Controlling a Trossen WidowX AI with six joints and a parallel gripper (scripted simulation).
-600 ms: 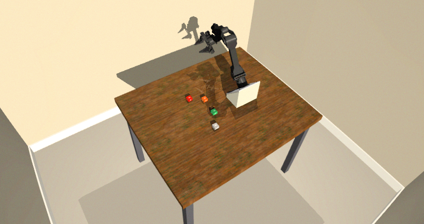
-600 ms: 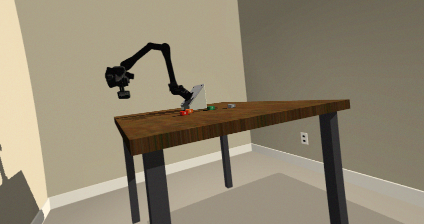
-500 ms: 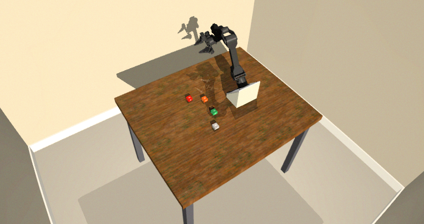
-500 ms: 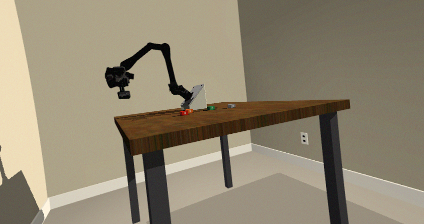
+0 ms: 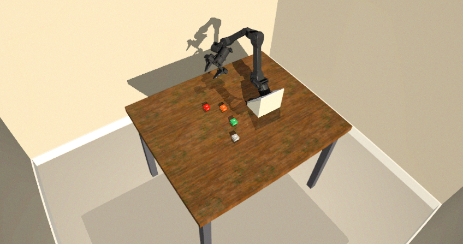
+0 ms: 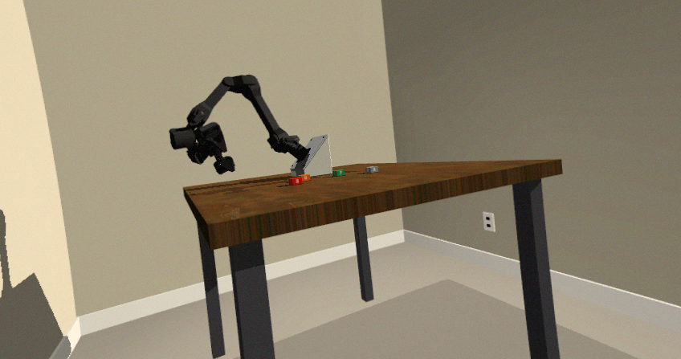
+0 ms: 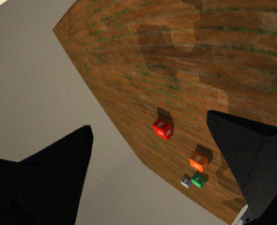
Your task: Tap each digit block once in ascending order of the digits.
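The orange block lies 220 mm to the left of my gripper tip, 80 mm below it and 70 mm ahead of it. Also, from my gripper tip: white block (430 mm to the left, 170 mm ahead, 80 mm below); green block (340 mm to the left, 100 mm ahead, 80 mm below); red block (150 mm to the left, 140 mm ahead, 80 mm below).
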